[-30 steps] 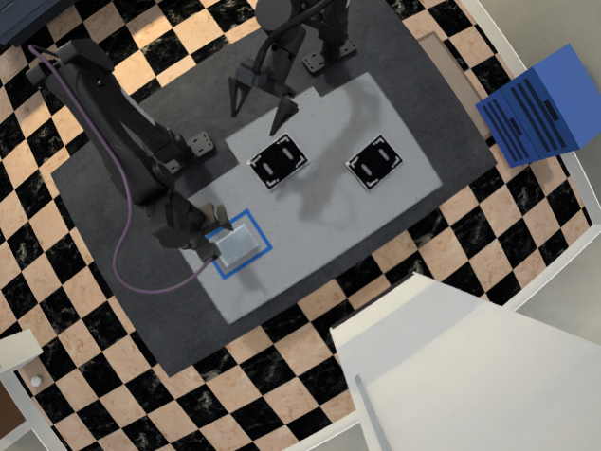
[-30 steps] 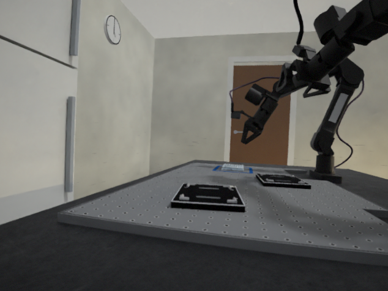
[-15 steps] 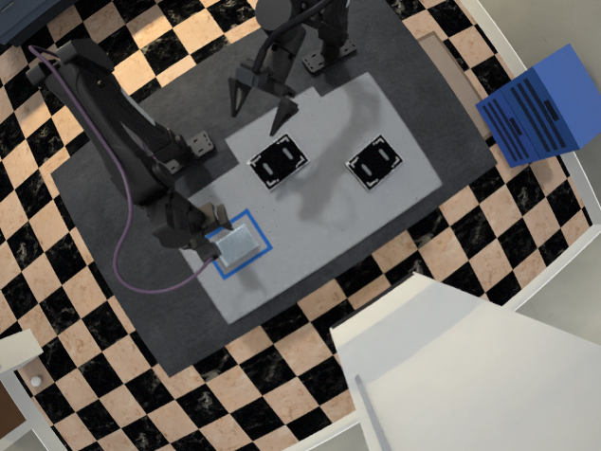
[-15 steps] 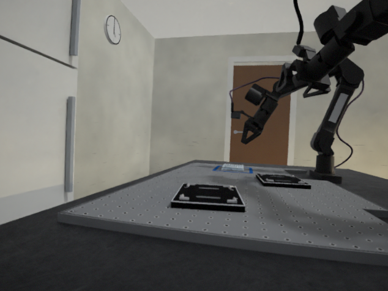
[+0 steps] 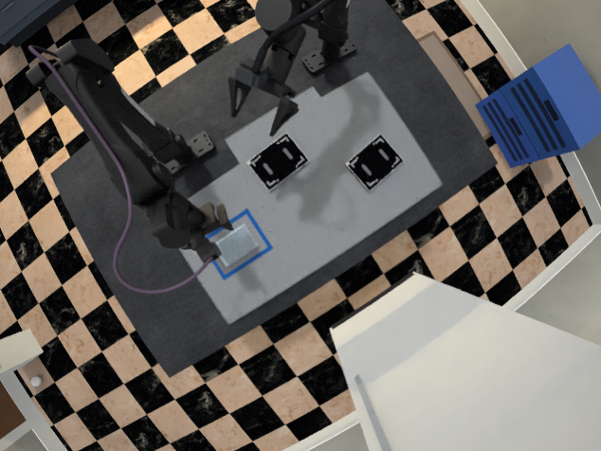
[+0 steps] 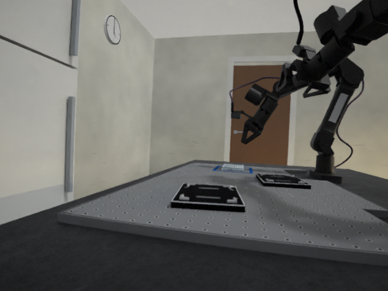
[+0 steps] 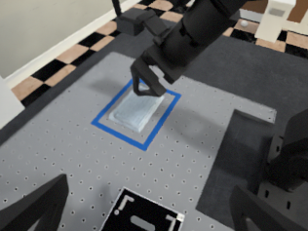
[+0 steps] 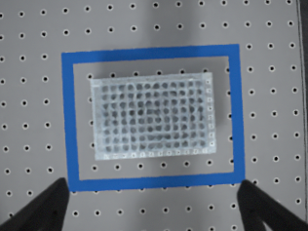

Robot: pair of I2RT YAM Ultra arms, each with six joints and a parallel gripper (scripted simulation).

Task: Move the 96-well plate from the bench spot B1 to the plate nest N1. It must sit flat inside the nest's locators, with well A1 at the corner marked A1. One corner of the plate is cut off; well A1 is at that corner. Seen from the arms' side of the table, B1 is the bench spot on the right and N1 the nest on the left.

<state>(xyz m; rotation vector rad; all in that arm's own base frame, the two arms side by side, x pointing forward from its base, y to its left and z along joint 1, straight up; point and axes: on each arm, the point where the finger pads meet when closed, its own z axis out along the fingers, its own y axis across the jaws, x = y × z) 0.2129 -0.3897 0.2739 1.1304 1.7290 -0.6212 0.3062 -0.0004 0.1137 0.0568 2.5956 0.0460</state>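
Right now my right hand is 40 mm short of the clear 96-well plate and 110 mm above it.
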